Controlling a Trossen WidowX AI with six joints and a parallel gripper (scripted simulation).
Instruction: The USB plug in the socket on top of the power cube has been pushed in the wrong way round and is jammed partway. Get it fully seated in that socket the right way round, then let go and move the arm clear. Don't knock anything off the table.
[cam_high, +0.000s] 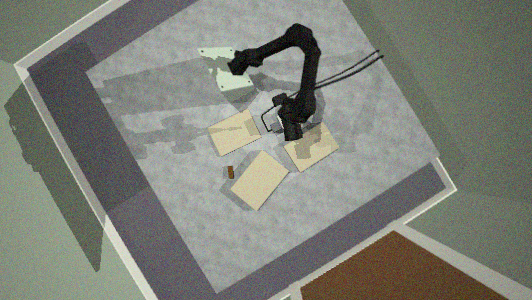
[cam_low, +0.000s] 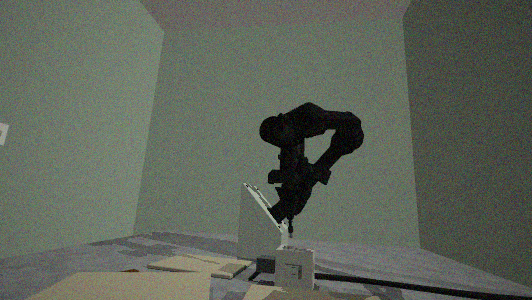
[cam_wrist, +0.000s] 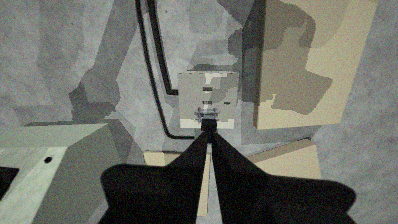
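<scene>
Right now my gripper tip is 2 cm above the dark USB plug. From my gripper tip the other things lie so: brown object (10 cm ahead, 34 cm to the right, 13 cm below).
</scene>
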